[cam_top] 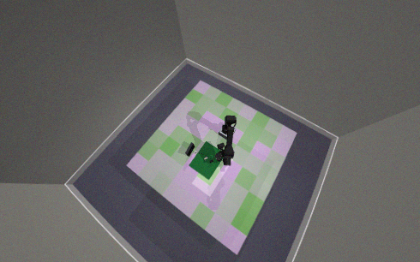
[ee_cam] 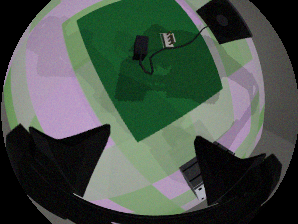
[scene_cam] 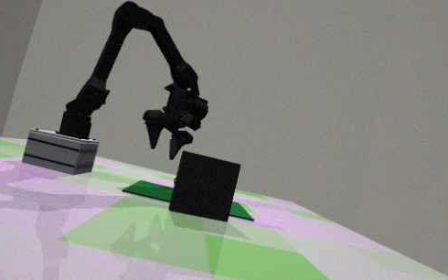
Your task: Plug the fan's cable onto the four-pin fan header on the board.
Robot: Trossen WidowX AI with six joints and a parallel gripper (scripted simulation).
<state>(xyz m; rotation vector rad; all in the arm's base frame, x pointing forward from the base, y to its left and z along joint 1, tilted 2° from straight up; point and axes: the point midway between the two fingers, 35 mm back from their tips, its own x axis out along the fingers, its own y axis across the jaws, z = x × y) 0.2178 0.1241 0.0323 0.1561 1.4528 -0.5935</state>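
Now: gripper tip 10 cm short of the fan plug, 3 cm to the left of it and 7 cm above it. Also, from my gripper tip: green board (11 cm ahead, 8 cm to the right, 11 cm below); black fan (15 cm ahead, 25 cm to the right, 4 cm below).
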